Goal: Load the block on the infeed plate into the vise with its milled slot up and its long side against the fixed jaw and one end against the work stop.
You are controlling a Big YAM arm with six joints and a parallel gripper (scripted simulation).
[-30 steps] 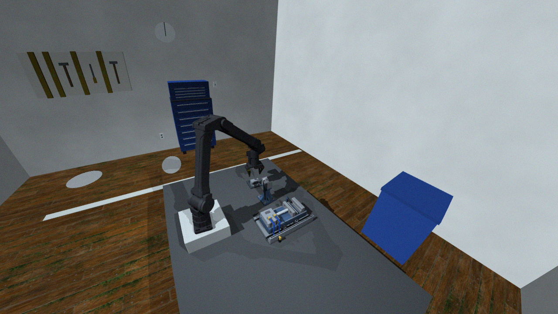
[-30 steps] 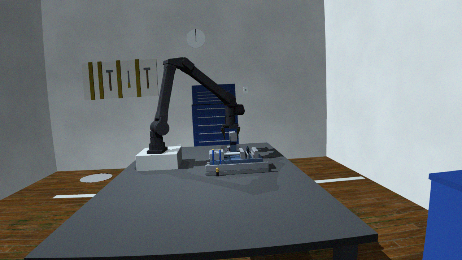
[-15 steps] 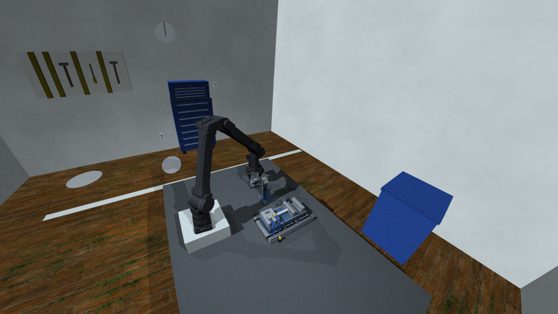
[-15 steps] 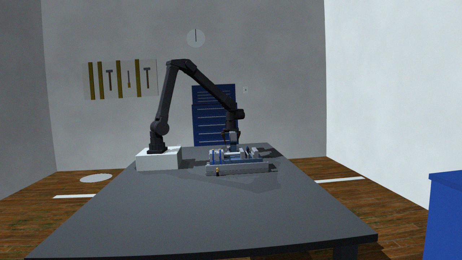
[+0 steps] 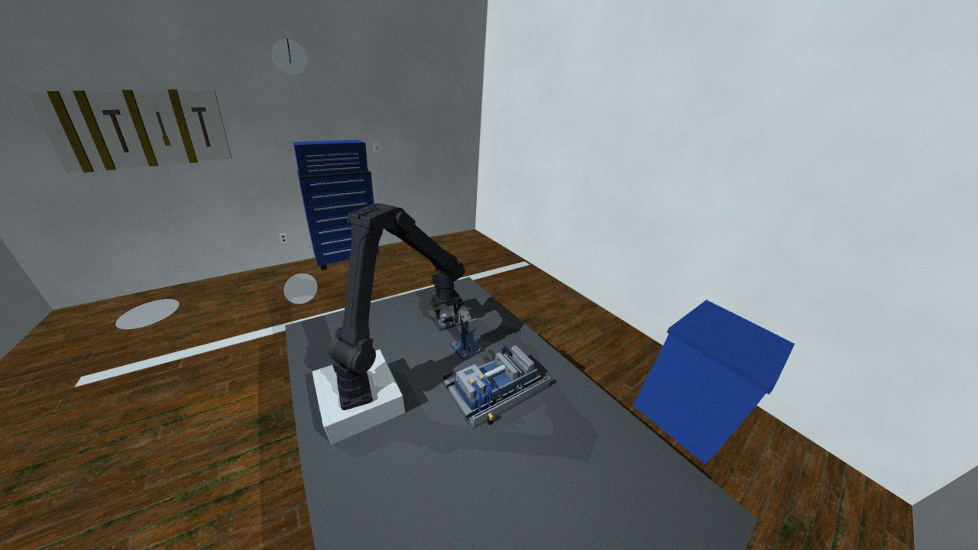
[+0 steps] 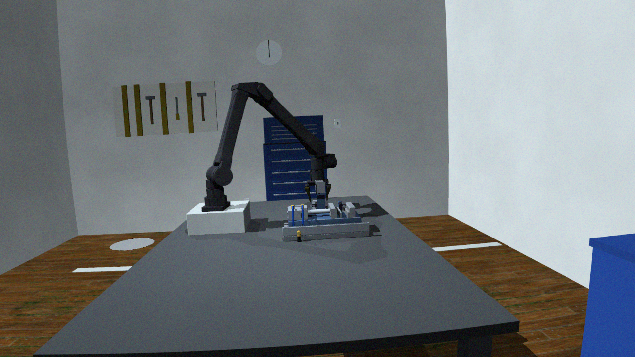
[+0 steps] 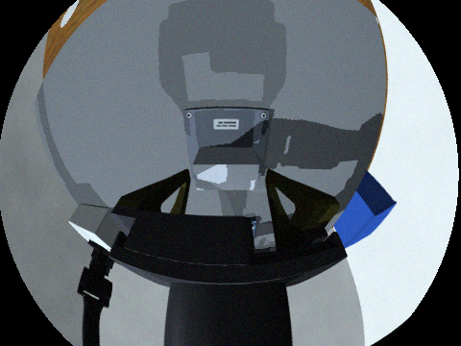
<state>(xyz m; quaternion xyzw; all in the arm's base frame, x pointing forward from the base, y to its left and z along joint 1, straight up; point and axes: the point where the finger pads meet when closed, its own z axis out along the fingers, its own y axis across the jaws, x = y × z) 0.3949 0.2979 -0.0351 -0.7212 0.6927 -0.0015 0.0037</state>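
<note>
Now: hand 20 mm above the part and 10 mm to the left of it. The rest, counted from my hand: air cylinder (390 mm to the right, 60 mm behind, 30 mm above); vise (380 mm to the right, 40 mm ahead, 10 mm below).
</note>
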